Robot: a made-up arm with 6 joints. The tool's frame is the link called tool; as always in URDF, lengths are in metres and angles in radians. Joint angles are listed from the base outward. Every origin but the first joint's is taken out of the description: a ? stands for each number. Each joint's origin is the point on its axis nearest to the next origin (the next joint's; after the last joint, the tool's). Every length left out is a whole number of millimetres.
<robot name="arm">
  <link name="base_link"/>
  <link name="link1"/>
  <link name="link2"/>
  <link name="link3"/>
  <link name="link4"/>
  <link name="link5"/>
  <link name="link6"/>
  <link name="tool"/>
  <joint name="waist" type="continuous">
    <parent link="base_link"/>
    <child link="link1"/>
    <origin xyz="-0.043 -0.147 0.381" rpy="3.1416 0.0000 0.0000"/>
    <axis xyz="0 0 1"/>
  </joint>
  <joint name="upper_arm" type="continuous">
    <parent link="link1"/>
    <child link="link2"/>
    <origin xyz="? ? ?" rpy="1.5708 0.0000 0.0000"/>
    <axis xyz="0 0 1"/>
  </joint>
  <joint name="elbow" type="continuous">
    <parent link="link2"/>
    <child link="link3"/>
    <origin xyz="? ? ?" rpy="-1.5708 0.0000 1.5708"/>
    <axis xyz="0 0 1"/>
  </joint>
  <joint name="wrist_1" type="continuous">
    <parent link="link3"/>
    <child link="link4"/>
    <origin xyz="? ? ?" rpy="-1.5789 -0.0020 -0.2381"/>
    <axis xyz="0 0 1"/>
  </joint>
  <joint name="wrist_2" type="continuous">
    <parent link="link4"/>
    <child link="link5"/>
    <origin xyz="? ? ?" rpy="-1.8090 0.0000 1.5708"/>
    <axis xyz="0 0 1"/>
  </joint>
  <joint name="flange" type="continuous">
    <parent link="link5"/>
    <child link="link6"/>
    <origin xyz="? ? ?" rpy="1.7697 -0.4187 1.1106"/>
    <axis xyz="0 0 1"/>
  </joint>
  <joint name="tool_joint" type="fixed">
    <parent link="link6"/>
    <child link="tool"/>
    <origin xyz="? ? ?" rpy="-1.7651 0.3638 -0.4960"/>
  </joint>
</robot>
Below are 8 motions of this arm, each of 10 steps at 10 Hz.
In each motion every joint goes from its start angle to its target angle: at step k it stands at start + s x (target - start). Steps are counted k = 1, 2, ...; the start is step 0. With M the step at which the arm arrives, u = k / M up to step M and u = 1 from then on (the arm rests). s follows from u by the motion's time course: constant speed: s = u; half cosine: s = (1 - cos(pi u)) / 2; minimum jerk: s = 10 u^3 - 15 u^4 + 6 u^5.
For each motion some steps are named. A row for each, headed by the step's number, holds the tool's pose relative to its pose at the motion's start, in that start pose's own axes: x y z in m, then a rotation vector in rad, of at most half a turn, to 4 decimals.
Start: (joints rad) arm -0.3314 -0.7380 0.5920 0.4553 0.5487 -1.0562
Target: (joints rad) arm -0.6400 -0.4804 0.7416 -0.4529 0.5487 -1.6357
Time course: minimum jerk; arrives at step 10
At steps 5, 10:
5: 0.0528 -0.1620 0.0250 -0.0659 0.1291 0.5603
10: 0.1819 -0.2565 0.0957 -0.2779 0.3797 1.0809

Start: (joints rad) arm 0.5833 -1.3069 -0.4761 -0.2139 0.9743 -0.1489
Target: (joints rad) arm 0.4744 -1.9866 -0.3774 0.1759 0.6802 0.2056
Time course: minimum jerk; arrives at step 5
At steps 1, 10:
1: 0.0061 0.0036 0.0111 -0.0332 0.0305 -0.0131
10: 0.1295 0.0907 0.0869 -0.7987 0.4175 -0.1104

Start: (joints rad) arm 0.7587 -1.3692 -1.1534 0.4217 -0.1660 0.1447
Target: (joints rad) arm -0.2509 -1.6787 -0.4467 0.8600 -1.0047 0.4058
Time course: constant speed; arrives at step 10
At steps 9, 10:
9: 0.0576 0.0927 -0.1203 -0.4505 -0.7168 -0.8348
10: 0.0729 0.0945 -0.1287 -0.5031 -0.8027 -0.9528

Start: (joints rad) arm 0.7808 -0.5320 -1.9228 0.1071 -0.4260 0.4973
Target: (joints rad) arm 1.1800 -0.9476 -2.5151 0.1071 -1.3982 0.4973
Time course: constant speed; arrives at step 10
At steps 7, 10:
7: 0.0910 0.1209 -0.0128 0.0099 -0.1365 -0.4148
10: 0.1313 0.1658 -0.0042 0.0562 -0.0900 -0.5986

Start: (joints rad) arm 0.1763 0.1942 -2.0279 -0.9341 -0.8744 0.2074
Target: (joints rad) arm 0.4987 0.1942 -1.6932 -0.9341 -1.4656 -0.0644
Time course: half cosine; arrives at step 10
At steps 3, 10:
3: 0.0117 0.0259 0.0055 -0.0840 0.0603 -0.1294
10: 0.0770 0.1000 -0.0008 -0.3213 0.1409 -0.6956

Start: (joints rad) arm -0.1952 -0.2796 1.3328 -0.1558 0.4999 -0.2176
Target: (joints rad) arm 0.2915 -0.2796 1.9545 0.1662 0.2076 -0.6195
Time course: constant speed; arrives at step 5
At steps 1, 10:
1: 0.0223 0.0091 0.0287 0.1533 0.1728 -0.0768
10: 0.1706 -0.0439 0.0851 0.7203 0.9134 -0.1462

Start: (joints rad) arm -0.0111 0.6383 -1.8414 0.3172 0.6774 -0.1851
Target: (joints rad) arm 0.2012 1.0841 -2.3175 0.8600 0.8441 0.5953
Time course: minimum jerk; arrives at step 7
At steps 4, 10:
4: 0.0191 0.1496 -0.0933 -0.7480 -0.3078 -0.4163
10: 0.0545 0.1793 -0.1492 -1.2263 -0.3919 -0.5654

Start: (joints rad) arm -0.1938 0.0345 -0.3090 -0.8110 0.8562 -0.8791
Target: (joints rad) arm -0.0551 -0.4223 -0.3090 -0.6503 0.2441 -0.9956
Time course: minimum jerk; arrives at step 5
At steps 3, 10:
3: 0.0834 0.0982 0.1228 0.2381 0.2038 -0.5701
10: 0.1419 0.1267 0.1680 0.3196 0.2571 -0.8517

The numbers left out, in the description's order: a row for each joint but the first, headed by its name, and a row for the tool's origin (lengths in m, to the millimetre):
upper_arm: -0.006 0.098 0.000
elbow: 0.052 0.000 0.000
wrist_1: 0.024 -0.034 0.000
wrist_2: -0.069 0.153 0.000
flange: -0.037 0.038 0.000
tool: -0.165 0.121 0.000

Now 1 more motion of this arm.
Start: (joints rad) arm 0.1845 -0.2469 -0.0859 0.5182 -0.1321 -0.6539
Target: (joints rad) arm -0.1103 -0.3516 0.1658 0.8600 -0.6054 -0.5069
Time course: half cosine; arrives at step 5
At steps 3, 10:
3: 0.0358 0.0689 -0.0223 -0.2047 -0.2156 -0.2644
10: 0.0590 0.0988 -0.0473 -0.3139 -0.3846 -0.3875

